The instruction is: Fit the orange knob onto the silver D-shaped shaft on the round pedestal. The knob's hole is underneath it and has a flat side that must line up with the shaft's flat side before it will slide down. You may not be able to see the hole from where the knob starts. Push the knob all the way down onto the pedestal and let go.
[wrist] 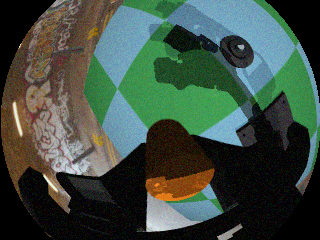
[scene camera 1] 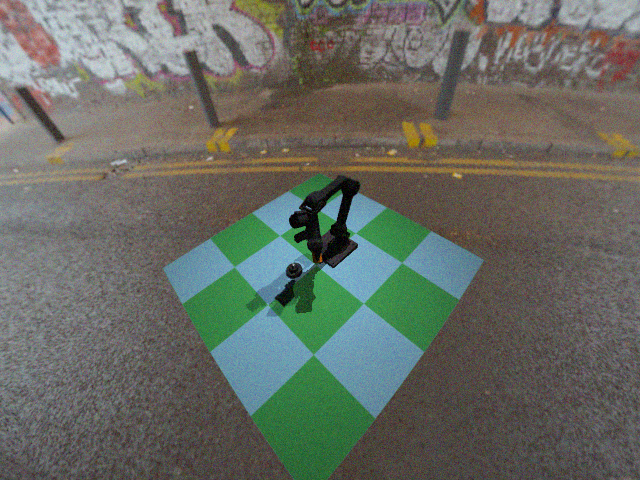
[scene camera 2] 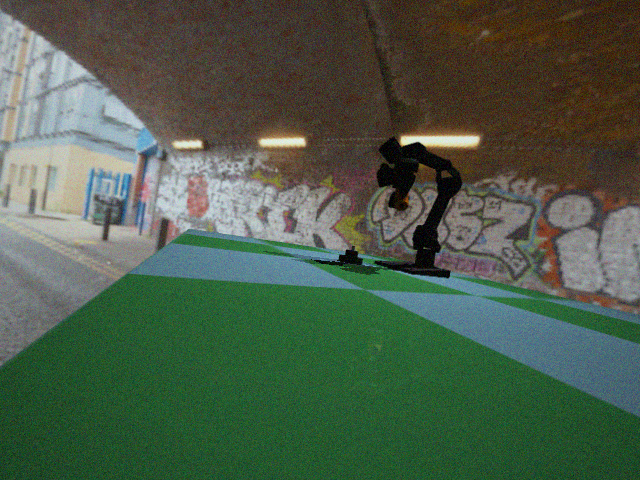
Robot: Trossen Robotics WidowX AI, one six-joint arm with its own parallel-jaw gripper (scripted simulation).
Labels:
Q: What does my gripper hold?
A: An orange knob.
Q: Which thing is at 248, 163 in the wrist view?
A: My gripper.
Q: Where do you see a dark round pedestal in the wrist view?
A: At 236, 50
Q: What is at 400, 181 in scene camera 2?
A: My gripper.

